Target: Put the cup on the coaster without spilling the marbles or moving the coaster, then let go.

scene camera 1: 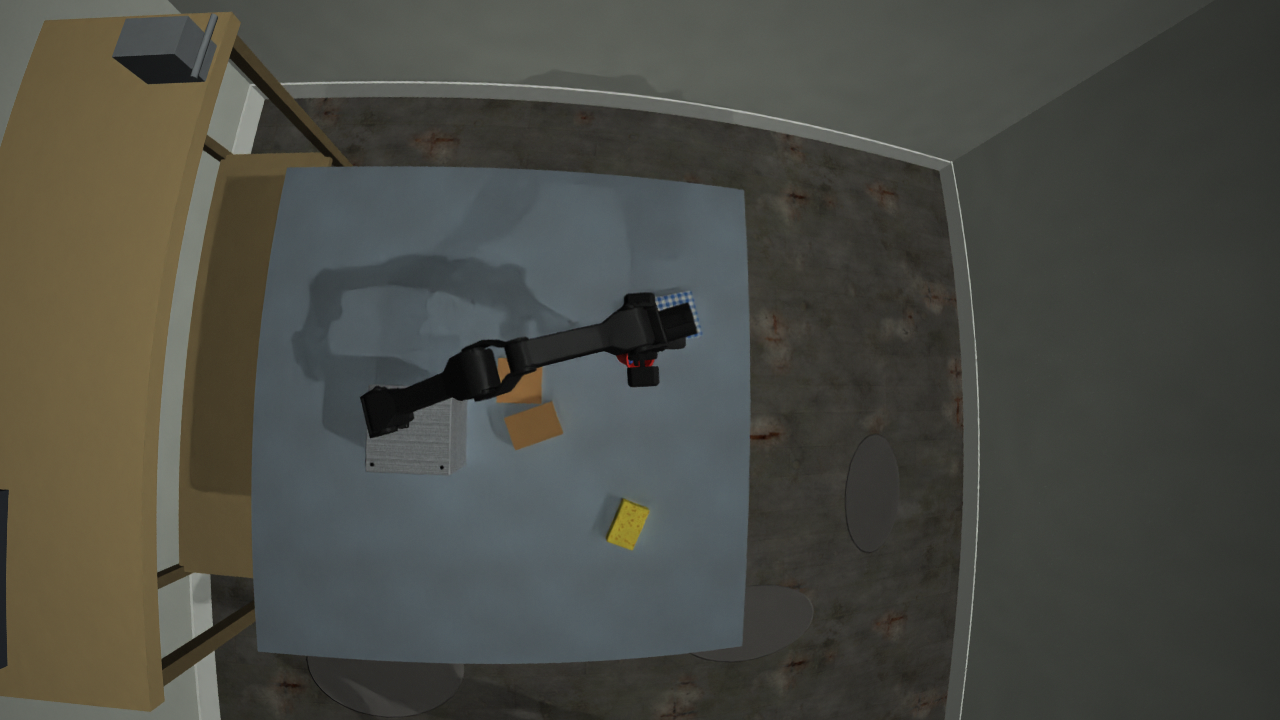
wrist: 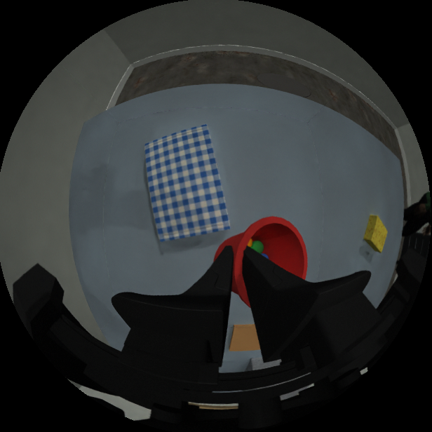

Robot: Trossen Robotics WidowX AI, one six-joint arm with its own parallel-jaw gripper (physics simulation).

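Labels:
The gripper shows in scene camera 1 (644, 343), a brown block shows in scene camera 1 (540, 423), and a coaster is visible in scene camera 1 as well. The gripper is there in the wrist view (235, 250), and so is the coaster, but the wrist view does not show the brown block, hidden by the gripper. For the coaster, (scene camera 1: 528, 373) and (wrist: 244, 336) are the same spot.

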